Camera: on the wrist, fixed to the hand. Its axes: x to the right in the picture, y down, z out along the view.
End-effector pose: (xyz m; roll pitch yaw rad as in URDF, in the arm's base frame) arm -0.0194 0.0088 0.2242 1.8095 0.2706 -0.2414
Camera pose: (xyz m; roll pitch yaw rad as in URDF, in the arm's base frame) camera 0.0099 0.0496 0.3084 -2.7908 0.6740 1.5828
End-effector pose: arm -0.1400 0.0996 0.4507 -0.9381 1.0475 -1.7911
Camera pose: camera -0.1308 0.1864 0.4059 -1.0850 -0.1764 -3.0942
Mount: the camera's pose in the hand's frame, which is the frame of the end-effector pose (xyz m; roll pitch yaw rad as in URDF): -0.0045 0.0727 -0.0657 -0.0328 0.6192 -1.5977
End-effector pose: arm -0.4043 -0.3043 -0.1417 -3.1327 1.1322 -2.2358
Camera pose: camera -0.4971 -0.3039 -0.1100 -1.9528 -0.2727 -1.2387
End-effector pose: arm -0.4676 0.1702 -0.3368 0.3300 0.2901 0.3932
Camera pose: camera -0.5163 0.2475 -0.3725 -0.5148 0.8830 -1.5884
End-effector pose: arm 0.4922 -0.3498 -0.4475 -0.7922 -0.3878 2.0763
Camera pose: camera 0.4725 -0.3231 -0.5398 0.3791 -0.1515 0.4191
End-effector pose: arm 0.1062 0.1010 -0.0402 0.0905 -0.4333 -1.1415
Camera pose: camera 0.1860 0.1148 -0.0955 0.5166 0.6442 -2.3894
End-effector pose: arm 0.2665 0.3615 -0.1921 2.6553 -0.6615 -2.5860
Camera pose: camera 0.2999 0.4217 -0.1222 2.4569 -0.0913 -0.9159
